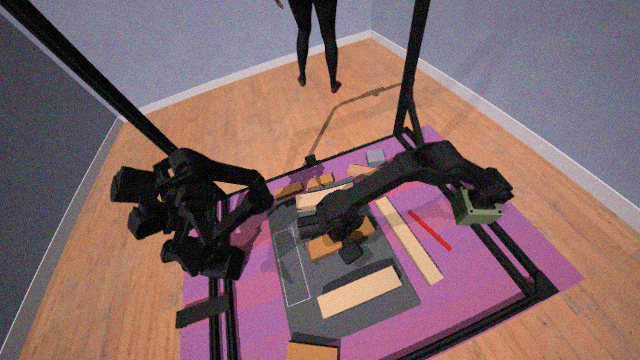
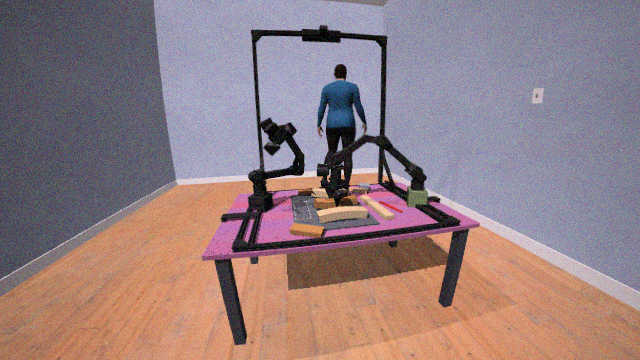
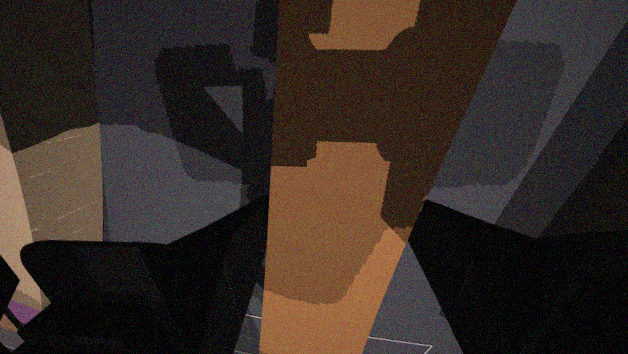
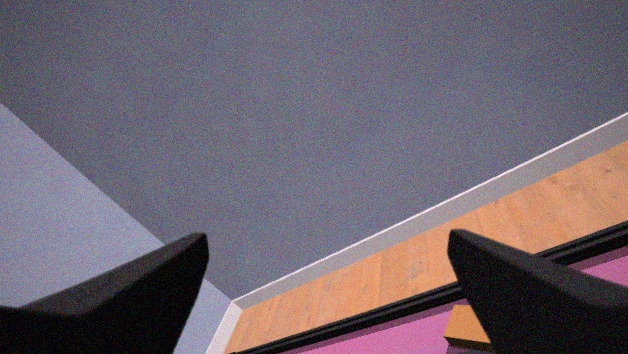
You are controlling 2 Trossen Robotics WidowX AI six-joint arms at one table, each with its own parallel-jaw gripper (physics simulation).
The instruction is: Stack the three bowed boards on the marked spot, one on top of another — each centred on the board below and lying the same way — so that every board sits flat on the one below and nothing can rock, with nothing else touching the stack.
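Frame: origin at the left arm's base, x back, y up, z left, level; centimetres.
Where they show: left gripper, between the fingertips: [image 1: 337, 240] [image 2: 333, 203] [image 3: 335, 201]; right gripper, between the fingertips: [image 1: 201, 261] [image 2: 286, 140] [image 4: 328, 243]; left arm's base, origin of its link: [image 1: 481, 200] [image 2: 417, 189]; right arm's base, origin of its link: [image 1: 216, 259] [image 2: 260, 194].
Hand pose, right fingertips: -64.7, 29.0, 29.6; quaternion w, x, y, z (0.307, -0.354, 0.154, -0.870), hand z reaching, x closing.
Each offset is from my right fingertips to the top centre of the thing, as dx, dy, dz. "spot": to the spot under its first point. Level surfaces: height alone.
An orange bowed board @(+20.3, -32.7, -16.8) [image 1: 322, 248] [image 2: 325, 203] [image 3: 325, 250] lies mid-mat. My left gripper [image 1: 348, 239] [image 3: 335, 201] is low over its middle and shut on it, one finger against each long side. A pale bowed board @(+26.9, -32.5, -1.2) [image 1: 360, 291] [image 2: 342, 214] [image 3: 65, 200] lies nearer the front. Another pale board @(+13.7, -32.4, -32.5) [image 1: 307, 201] [image 2: 319, 192] lies behind the orange one, partly hidden by the left arm. The marked spot, a white outline @(spot: +8.5, -37.6, +3.7) [image 1: 299, 302] [image 3: 400, 341], is at the mat's left and holds no board. My right gripper [image 4: 328, 243] is open and empty, raised at the left.
The dark grey mat @(dy -37.6) [image 1: 350, 322] lies on the pink table. Right of it are a long pale strip @(+41.8, -36.0, -19.5) [image 1: 410, 241] and a red rod @(+50.1, -37.6, -22.5) [image 1: 430, 230]. Orange blocks @(-3.5, -35.9, -36.4) [image 1: 289, 190] @(+9.4, -36.1, -41.3) [image 1: 320, 181] and a grey block @(+33.0, -34.6, -53.7) [image 1: 375, 157] lie at the back. Another orange block @(+14.5, -35.1, +16.0) [image 1: 312, 351] [image 2: 307, 230] lies in front.
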